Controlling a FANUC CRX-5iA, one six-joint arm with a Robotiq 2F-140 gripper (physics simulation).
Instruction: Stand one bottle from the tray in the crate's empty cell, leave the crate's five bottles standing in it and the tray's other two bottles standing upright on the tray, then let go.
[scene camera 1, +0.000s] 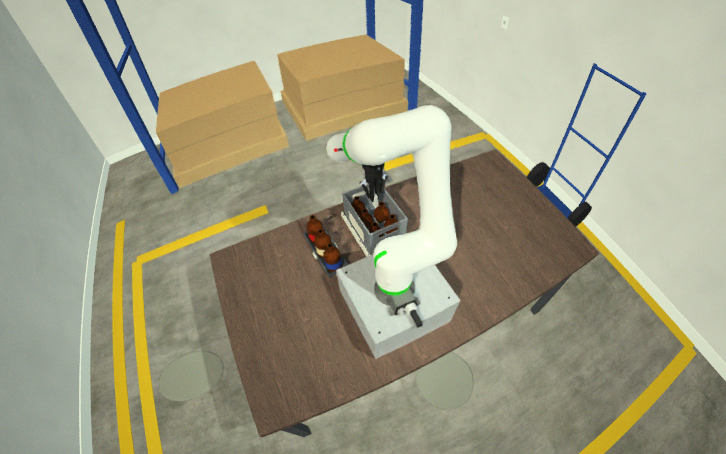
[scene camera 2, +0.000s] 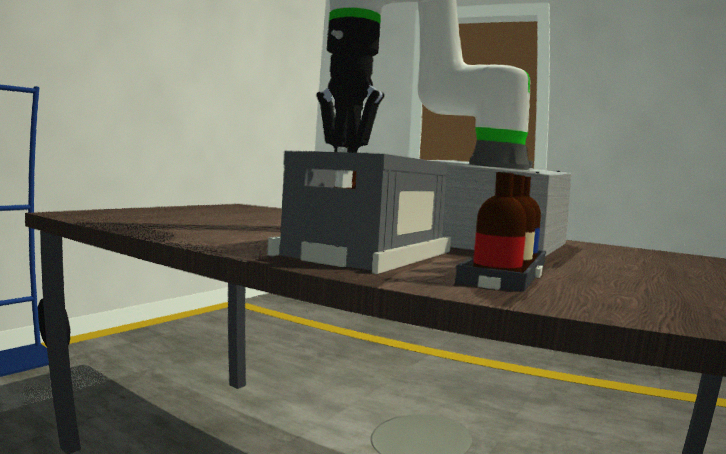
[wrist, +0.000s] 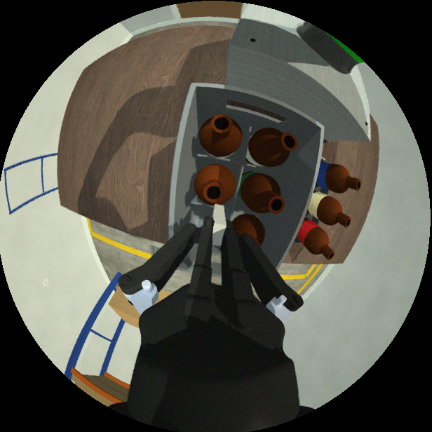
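Seen in the pictures: gripper, fingertip midpoint: (scene camera 1: 374, 205) (scene camera 2: 343, 187); arm's base at its link origin: (scene camera 1: 394, 288) (scene camera 2: 499, 166).
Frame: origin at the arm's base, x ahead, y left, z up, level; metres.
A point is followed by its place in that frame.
My gripper (scene camera 1: 376, 200) {x 0.468, y -0.111, z -0.066 m} (scene camera 2: 345, 149) (wrist: 217, 212) is shut and empty, pointing down, its pale tips at about rim height over the grey crate (scene camera 1: 377, 243) {x 0.276, y -0.045, z -0.090 m} (scene camera 2: 331, 214) {x 0.554, y -0.066, z -0.107 m} (wrist: 302, 167). Five brown bottles (wrist: 220, 137) (wrist: 267, 147) (wrist: 215, 182) (wrist: 260, 192) (wrist: 250, 230) stand in the crate. The empty cell shows in the wrist view, partly hidden by the fingers. Beside the crate, a red-label bottle (scene camera 1: 314, 227) {x 0.450, y 0.189, z -0.068 m} (scene camera 2: 500, 250) {x 0.509, y 0.198, z -0.133 m} (wrist: 306, 230), a cream-label bottle (scene camera 1: 321, 240) {x 0.364, y 0.180, z -0.063 m} (wrist: 317, 204) and a blue-label bottle (scene camera 1: 333, 264) {x 0.263, y 0.164, z -0.118 m} (wrist: 327, 175) stand upright in a row on the dark tray (scene camera 2: 465, 276) {x 0.528, y 0.156, z -0.173 m}.
The crate and tray stand on the brown table (scene camera 1: 289, 331) {x 0.059, y 0.434, z -0.185 m} (scene camera 2: 642, 294) {x 0.403, y 0.402, z -0.184 m} (wrist: 120, 75). The arm's grey base block (scene camera 1: 364, 305) {x -0.020, y 0.127, z -0.004 m} (wrist: 275, 70) is close behind them. Pale rails (scene camera 2: 409, 255) {x 0.453, y 0.021, z -0.169 m} run along the crate's foot. Cardboard boxes (scene camera 1: 214, 112) and a blue hand truck (scene camera 1: 570, 128) are beyond the table.
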